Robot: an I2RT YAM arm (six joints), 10 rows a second.
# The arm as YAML. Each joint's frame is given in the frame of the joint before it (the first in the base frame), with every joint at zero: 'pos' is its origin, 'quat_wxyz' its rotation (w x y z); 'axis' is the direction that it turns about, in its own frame. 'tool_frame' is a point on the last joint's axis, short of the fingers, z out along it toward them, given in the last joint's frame.
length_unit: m
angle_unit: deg
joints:
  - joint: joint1
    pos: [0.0, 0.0, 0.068]
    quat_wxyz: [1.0, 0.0, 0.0, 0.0]
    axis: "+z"
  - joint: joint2
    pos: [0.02, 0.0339, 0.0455]
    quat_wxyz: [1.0, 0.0, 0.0, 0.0]
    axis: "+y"
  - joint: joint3
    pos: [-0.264, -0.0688, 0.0]
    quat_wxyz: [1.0, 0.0, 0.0, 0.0]
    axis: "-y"
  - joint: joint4
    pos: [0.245, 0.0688, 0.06]
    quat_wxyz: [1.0, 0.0, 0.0, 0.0]
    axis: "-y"
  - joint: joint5
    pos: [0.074, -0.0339, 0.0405]
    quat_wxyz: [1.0, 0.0, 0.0, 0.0]
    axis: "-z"
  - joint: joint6
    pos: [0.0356, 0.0, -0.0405]
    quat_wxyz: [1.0, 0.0, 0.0, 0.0]
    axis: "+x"
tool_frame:
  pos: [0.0, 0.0, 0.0]
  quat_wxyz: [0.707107, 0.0, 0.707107, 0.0]
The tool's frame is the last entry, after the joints.
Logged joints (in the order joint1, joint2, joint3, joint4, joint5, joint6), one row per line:
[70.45 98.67 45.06 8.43 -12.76 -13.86]
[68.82 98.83 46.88 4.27 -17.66 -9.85]
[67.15 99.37 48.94 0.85 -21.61 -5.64]
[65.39 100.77 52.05 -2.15 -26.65 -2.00]
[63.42 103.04 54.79 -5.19 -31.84 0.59]
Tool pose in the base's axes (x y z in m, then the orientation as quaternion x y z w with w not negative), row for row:
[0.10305 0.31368 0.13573 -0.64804 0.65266 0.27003 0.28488]
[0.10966 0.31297 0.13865 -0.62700 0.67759 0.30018 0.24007]
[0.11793 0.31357 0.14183 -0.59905 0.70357 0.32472 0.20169]
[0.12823 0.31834 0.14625 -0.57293 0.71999 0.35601 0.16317]
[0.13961 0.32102 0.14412 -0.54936 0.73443 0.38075 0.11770]
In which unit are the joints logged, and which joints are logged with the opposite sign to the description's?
The joints are logged in degrees. Opposite sign: none.
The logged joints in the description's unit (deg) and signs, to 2 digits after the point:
[70.45 98.67 45.06 8.43 -12.76 -13.86]
[68.82 98.83 46.88 4.27 -17.66 -9.85]
[67.15 99.37 48.94 0.85 -21.61 -5.64]
[65.39 100.77 52.05 -2.15 -26.65 -2.00]
[63.42 103.04 54.79 -5.19 -31.84 0.59]

